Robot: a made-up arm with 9 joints.
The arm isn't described. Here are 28 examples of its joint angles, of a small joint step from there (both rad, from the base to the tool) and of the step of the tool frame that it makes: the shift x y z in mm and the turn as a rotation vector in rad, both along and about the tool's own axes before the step.
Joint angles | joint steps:
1: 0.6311 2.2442 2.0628 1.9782 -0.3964 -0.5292 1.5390 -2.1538 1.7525 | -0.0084 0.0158 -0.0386 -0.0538 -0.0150 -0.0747 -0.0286 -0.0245 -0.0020
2: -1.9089 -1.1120 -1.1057 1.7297 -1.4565 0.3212 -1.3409 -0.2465 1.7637 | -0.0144 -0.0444 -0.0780 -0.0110 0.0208 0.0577 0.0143 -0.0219 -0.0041
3: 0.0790 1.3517 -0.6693 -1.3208 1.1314 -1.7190 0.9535 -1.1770 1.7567 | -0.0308 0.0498 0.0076 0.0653 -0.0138 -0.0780 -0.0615 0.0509 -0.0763
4: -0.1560 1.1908 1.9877 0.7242 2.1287 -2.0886 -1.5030 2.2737 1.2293 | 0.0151 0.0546 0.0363 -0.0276 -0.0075 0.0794 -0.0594 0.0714 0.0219
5: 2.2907 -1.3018 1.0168 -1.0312 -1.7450 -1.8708 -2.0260 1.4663 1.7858 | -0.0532 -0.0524 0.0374 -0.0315 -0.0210 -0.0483 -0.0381 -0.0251 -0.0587
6: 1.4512 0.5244 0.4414 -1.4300 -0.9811 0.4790 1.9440 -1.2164 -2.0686 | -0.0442 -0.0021 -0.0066 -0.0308 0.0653 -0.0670 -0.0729 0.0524 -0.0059
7: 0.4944 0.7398 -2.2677 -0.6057 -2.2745 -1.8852 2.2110 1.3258 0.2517 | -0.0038 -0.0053 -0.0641 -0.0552 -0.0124 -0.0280 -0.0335 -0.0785 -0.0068
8: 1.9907 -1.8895 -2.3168 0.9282 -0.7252 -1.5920 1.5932 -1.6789 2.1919 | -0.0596 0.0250 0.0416 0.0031 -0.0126 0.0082 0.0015 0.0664 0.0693
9: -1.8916 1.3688 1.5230 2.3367 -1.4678 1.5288 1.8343 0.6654 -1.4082 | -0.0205 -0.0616 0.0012 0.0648 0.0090 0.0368 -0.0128 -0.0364 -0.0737
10: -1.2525 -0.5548 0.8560 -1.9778 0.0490 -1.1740 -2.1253 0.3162 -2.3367 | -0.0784 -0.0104 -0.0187 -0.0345 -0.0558 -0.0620 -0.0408 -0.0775 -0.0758
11: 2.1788 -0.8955 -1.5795 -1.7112 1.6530 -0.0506 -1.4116 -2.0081 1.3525 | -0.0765 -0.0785 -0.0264 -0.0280 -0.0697 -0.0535 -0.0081 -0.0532 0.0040
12: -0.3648 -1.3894 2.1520 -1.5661 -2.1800 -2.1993 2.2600 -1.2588 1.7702 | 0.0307 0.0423 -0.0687 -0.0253 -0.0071 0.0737 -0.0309 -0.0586 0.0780
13: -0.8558 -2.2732 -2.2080 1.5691 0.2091 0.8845 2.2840 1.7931 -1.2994 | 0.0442 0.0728 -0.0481 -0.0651 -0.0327 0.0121 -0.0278 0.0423 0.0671
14: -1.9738 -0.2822 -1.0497 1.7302 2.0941 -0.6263 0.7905 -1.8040 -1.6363 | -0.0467 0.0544 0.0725 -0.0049 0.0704 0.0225 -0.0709 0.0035 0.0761
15: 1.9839 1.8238 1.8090 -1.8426 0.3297 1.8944 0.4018 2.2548 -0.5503 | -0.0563 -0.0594 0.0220 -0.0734 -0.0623 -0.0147 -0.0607 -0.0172 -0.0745
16: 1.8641 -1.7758 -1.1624 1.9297 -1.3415 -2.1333 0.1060 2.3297 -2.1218 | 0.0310 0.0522 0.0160 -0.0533 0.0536 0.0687 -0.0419 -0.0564 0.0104
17: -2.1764 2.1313 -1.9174 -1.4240 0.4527 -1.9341 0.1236 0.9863 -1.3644 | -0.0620 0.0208 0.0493 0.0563 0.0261 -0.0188 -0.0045 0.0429 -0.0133
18: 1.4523 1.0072 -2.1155 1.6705 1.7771 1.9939 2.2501 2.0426 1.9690 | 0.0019 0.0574 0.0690 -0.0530 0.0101 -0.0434 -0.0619 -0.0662 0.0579
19: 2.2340 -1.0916 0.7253 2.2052 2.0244 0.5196 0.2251 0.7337 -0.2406 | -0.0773 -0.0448 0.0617 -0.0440 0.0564 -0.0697 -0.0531 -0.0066 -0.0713
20: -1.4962 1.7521 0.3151 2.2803 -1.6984 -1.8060 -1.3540 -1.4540 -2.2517 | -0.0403 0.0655 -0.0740 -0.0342 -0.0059 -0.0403 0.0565 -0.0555 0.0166
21: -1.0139 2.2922 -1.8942 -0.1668 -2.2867 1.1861 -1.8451 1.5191 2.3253 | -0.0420 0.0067 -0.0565 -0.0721 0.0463 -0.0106 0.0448 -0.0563 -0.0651
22: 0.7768 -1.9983 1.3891 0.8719 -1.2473 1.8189 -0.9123 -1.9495 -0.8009 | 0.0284 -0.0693 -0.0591 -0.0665 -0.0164 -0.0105 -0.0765 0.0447 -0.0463
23: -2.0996 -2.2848 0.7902 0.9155 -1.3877 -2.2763 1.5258 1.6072 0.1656 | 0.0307 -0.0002 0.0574 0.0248 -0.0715 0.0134 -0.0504 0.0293 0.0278
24: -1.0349 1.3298 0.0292 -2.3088 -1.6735 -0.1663 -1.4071 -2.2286 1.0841 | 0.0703 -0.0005 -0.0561 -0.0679 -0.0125 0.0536 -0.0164 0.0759 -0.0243
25: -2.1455 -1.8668 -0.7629 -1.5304 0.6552 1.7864 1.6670 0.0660 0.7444 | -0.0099 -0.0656 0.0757 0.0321 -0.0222 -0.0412 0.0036 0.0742 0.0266
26: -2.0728 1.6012 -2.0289 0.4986 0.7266 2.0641 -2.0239 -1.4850 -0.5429 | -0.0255 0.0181 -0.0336 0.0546 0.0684 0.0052 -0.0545 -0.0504 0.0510
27: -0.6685 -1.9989 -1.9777 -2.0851 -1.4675 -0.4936 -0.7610 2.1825 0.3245 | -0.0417 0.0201 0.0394 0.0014 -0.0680 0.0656 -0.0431 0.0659 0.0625
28: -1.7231 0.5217 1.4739 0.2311 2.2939 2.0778 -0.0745 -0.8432 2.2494 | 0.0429 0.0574 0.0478 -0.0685 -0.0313 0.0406 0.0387 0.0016 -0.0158
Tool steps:
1: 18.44 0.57 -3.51 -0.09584 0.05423 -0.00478
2: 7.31 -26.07 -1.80 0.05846 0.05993 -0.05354
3: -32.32 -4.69 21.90 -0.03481 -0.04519 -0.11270
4: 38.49 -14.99 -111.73 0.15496 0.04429 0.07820
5: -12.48 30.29 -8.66 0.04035 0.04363 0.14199
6: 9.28 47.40 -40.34 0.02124 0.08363 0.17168
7: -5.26 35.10 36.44 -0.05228 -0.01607 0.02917
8: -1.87 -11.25 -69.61 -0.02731 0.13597 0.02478
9: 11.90 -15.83 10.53 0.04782 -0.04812 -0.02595
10: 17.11 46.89 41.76 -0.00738 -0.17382 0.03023
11: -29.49 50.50 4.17 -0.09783 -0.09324 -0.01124
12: -49.12 27.79 -18.38 -0.17586 0.00316 0.02627
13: 83.18 82.75 -69.74 -0.02018 0.14106 0.12175
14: 55.81 -5.60 -33.49 -0.10572 0.03447 0.16663
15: 4.92 -20.38 -29.78 0.01473 -0.18739 -0.03367
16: -49.47 -16.34 -5.29 0.01886 -0.01687 -0.11556
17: 1.39 10.27 10.28 -0.00783 -0.00450 0.01054
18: 16.72 40.98 43.05 -0.07311 0.13611 -0.04774
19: -53.50 88.97 5.08 0.16103 -0.09555 -0.08941
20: 36.17 7.13 -14.30 0.09701 -0.05190 0.00653
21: 13.01 -47.96 4.63 -0.02849 -0.04266 0.09085
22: -53.31 -10.52 75.60 0.00752 -0.15675 0.01439
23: 16.55 -11.14 3.57 0.06119 0.05634 0.06672
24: -3.79 -9.01 -4.86 0.06495 -0.01552 -0.04670
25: -75.91 28.95 57.98 0.01553 -0.08040 -0.03243
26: 48.86 -18.34 -78.37 -0.07229 0.11118 -0.02759
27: -29.30 -35.69 23.27 0.07245 0.10777 -0.14047
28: -34.09 -94.67 -20.87 0.07481 0.02606 -0.04216
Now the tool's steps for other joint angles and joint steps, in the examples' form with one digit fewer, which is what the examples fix.
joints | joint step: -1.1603 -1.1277 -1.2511 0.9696 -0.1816 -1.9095 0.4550 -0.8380 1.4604 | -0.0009 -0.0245 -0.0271 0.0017 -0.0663 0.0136 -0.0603 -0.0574 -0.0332
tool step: -18.4 31.3 33.4 -0.0415 -0.1291 0.0063
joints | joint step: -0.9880 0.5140 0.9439 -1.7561 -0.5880 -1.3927 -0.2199 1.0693 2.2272 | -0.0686 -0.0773 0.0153 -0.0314 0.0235 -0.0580 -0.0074 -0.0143 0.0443
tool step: 3.9 9.8 69.4 -0.1877 0.0179 -0.0093
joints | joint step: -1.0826 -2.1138 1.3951 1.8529 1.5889 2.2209 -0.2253 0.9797 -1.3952 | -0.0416 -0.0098 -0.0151 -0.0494 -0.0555 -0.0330 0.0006 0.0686 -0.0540
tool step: 1.6 -10.0 8.6 -0.0759 -0.1306 0.0115
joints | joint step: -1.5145 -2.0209 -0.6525 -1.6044 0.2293 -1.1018 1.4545 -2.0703 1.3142 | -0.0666 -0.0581 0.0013 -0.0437 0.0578 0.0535 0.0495 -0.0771 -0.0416
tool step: -26.5 7.7 -33.6 0.0182 -0.1426 -0.0266
